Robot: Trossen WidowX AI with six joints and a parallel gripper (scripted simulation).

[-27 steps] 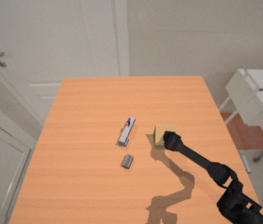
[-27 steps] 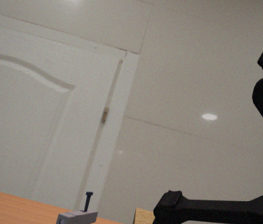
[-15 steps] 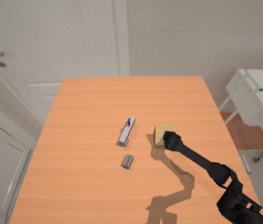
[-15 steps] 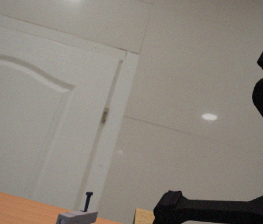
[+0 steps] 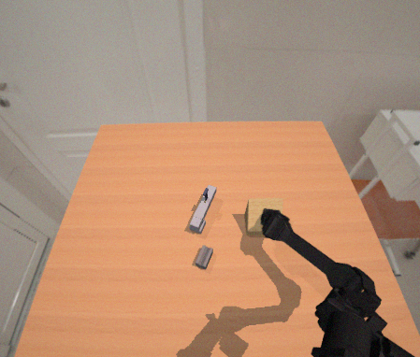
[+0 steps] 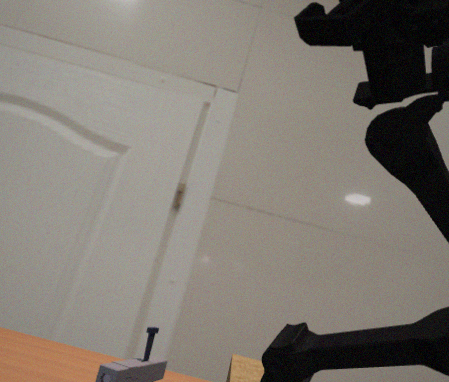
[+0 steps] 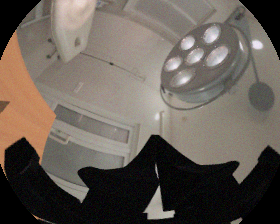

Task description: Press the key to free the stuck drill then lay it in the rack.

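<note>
Right now the blue key is 160 mm ahead of my gripper tip, 590 mm to the right of it and 410 mm below it. Round my gripper tip: dark grey block (140 mm ahead, 380 mm to the right, 500 mm below); then grey bar (170 mm ahead, 560 mm to the right, 470 mm below); then drill (170 mm ahead, 540 mm to the right, 460 mm below).
</note>
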